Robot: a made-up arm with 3 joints. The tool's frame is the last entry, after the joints.
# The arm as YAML. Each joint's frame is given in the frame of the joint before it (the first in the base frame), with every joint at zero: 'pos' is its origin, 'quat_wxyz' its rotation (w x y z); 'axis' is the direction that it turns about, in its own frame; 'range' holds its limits. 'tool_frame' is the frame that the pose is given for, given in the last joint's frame.
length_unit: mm
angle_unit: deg
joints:
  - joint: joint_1
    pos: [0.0, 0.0, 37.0]
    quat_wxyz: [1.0, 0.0, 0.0, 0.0]
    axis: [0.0, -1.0, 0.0]
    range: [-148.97, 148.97]
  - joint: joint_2
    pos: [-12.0, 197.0, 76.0]
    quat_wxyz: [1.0, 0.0, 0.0, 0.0]
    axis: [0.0, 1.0, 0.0]
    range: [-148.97, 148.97]
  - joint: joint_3
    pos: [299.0, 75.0, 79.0]
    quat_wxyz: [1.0, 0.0, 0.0, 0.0]
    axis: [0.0, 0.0, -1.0]
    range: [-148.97, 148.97]
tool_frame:
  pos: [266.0, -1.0, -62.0]
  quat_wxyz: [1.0, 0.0, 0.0, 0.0]
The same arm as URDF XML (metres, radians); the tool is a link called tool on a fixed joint. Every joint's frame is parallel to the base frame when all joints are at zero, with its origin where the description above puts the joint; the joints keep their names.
<robot name="arm">
  <joint name="tool_fixed" type="fixed">
    <parent link="link3"/>
    <child link="tool"/>
    <origin xyz="0.266 -0.001 -0.062" rpy="0 0 0"/>
  </joint>
  <joint name="joint_3" type="revolute">
    <parent link="link2"/>
    <child link="link3"/>
    <origin xyz="0.299 0.075 0.079" rpy="0 0 0"/>
    <axis xyz="0 0 -1"/>
    <limit lower="-2.6" upper="2.6"/>
  </joint>
  <joint name="joint_2" type="revolute">
    <parent link="link1"/>
    <child link="link2"/>
    <origin xyz="-0.012 0.197 0.076" rpy="0 0 0"/>
    <axis xyz="0 1 0"/>
    <limit lower="-2.6" upper="2.6"/>
  </joint>
  <joint name="joint_1" type="revolute">
    <parent link="base_link"/>
    <child link="link1"/>
    <origin xyz="0 0 0.037" rpy="0 0 0"/>
    <axis xyz="0 -1 0"/>
    <limit lower="-2.6" upper="2.6"/>
  </joint>
  <link name="base_link"/>
  <link name="link1"/>
  <link name="link2"/>
  <link name="link3"/>
  <link name="tool"/>
</robot>

